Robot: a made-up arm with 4 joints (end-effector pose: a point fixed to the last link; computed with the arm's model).
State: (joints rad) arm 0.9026 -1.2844 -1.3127 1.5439
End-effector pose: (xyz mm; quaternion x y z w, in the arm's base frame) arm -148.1 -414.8 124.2 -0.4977 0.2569 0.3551 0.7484
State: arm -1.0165 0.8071 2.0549 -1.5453
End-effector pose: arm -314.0 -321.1 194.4 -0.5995 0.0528 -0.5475 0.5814
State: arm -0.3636 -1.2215 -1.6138 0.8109
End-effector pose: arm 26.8 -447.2 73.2 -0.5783 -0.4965 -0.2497 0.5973
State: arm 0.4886 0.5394 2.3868 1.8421
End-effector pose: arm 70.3 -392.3 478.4 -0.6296 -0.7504 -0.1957 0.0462
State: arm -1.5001 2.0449 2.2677 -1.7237
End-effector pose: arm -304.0 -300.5 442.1 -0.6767 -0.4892 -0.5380 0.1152
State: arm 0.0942 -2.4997 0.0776 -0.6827
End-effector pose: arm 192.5 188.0 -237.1 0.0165 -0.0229 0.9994 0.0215
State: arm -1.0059 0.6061 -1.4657 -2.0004
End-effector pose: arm 286.5 134.9 437.9 0.7953 -0.4296 -0.1071 0.4140
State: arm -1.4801 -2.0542 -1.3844 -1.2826
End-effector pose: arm 194.1 -299.1 51.8 -0.3393 0.3861 0.7277 0.4541
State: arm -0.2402 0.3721 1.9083 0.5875
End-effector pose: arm -260.9 -377.9 380.6 0.0551 0.7438 0.2755 0.6065
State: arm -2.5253 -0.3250 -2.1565 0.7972
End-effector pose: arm -345.7 -362.6 272.3 0.2476 0.6644 0.4132 0.5714
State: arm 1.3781 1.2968 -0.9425 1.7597
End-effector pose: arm -182.3 150.5 -236.2 0.4856 -0.3170 0.7533 0.3102
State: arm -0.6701 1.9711 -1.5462 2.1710
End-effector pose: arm 100.5 361.2 253.1 0.2723 0.5433 -0.5702 0.5527
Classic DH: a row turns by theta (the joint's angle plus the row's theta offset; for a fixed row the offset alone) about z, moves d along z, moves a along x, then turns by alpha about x. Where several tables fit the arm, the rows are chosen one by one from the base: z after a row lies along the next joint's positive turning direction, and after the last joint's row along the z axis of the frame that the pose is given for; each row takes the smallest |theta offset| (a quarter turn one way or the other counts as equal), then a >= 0, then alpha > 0; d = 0 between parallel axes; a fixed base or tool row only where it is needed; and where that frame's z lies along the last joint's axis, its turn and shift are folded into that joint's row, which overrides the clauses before.
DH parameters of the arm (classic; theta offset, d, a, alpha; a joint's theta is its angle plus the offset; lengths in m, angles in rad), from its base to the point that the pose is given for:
base (fixed): 0 0.1746 0 -1.5708
joint 1: 0 -0.0375 0.0808 1.5708
joint 2: 0 -0.0026 -0.0547 -1.5708
joint 3: 0 -0.1316 -0.0711 1.5708
joint 4: 0.2911 0 -0.1063 0
tool (fixed): -0.2911 -0.4035 0 0

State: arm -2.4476 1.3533 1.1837 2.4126
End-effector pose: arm -11.2 -484.6 415.8 -0.6469 0.4034 0.5337 0.3661
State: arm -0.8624 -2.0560 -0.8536 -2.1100
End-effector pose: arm 198.6 -218.6 -57.4 -0.3418 0.1895 0.7162 0.5783
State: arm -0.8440 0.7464 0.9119 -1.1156
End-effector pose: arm -45.3 -390.1 -81.6 -0.2547 -0.1217 -0.2950 0.9128
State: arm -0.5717 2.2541 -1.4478 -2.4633
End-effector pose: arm -52.2 257.3 66.1 0.4703 0.2403 0.0567 0.8473
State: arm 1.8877 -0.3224 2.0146 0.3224
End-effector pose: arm 395.4 -109.1 374.8 -0.1571 -0.9030 0.2169 0.3360
